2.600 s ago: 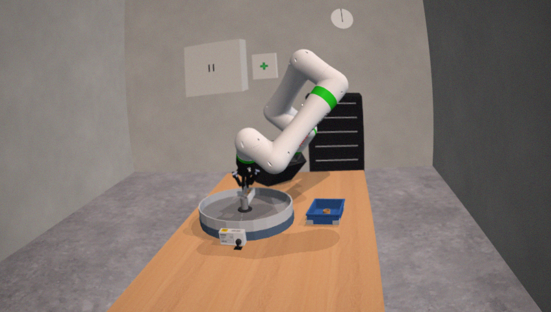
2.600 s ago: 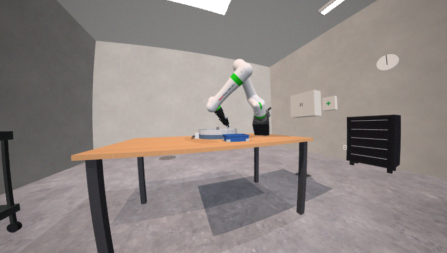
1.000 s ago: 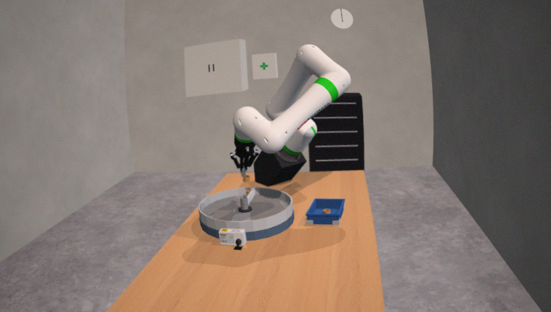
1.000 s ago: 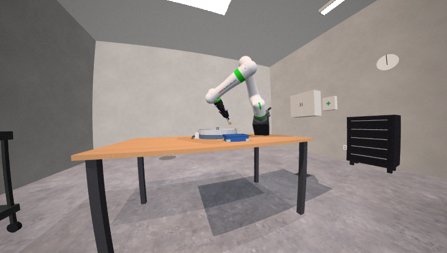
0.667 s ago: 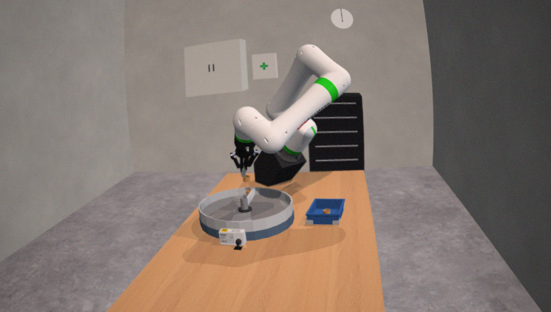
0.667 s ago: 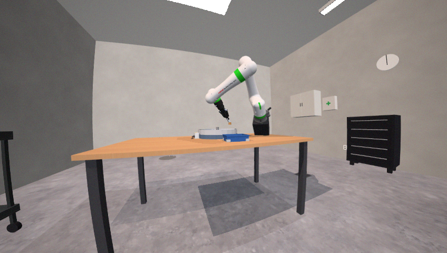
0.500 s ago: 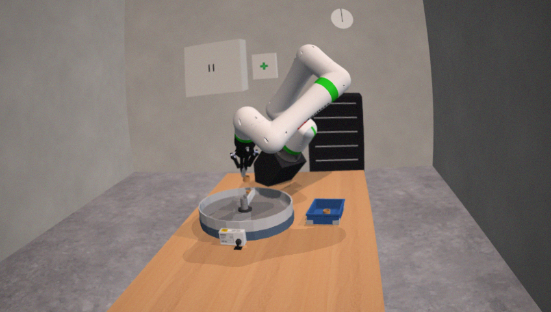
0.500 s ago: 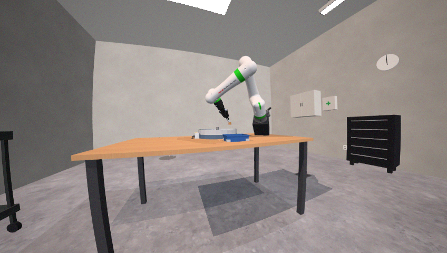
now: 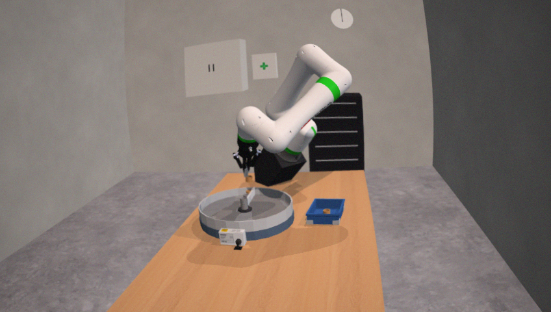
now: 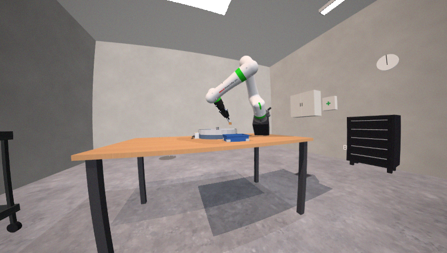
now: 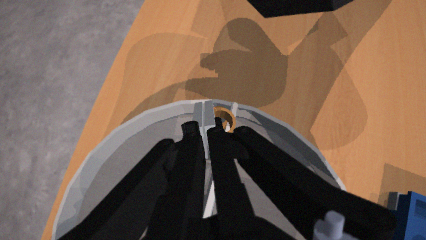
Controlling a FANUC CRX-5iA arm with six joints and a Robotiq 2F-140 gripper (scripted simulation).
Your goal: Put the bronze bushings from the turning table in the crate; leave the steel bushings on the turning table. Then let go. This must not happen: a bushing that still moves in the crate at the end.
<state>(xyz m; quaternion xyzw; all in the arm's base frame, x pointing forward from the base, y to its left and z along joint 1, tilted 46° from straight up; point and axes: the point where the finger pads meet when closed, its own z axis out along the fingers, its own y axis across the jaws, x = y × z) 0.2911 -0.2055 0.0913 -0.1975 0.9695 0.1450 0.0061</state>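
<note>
Right now my hand is 38 cm to the right of the blue crate, 17 cm above it and 6 cm short of it. The rest, counted from my hand: round grey turning table (14 cm below, 14 cm ahead, 2 cm to the left).
</note>
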